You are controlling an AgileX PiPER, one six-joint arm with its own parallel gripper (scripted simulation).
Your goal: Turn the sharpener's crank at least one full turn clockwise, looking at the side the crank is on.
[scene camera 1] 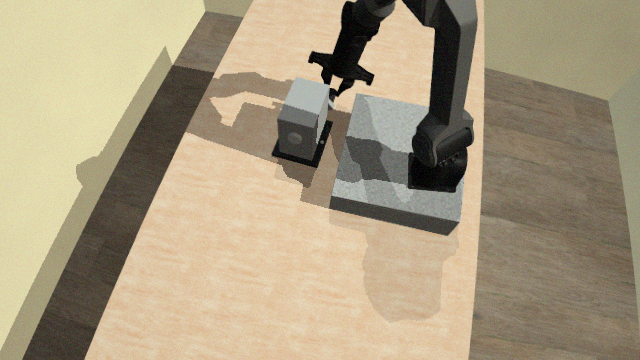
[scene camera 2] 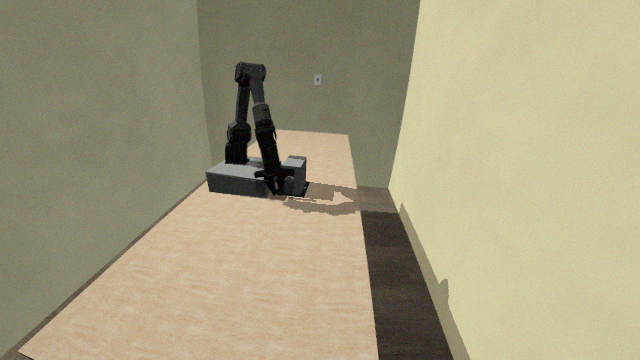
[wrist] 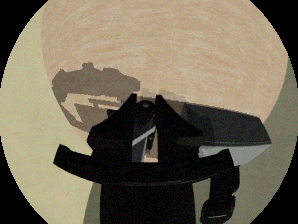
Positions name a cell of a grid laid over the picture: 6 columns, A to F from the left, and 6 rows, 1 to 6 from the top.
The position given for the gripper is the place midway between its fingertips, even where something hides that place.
Note:
In view: the gripper (scene camera 1: D2) and a sharpener (scene camera 1: C3).
The gripper also shows in the wrist view (wrist: C3). The sharpener shows as well in scene camera 2 (scene camera 2: C4) and in the wrist view (wrist: C5).

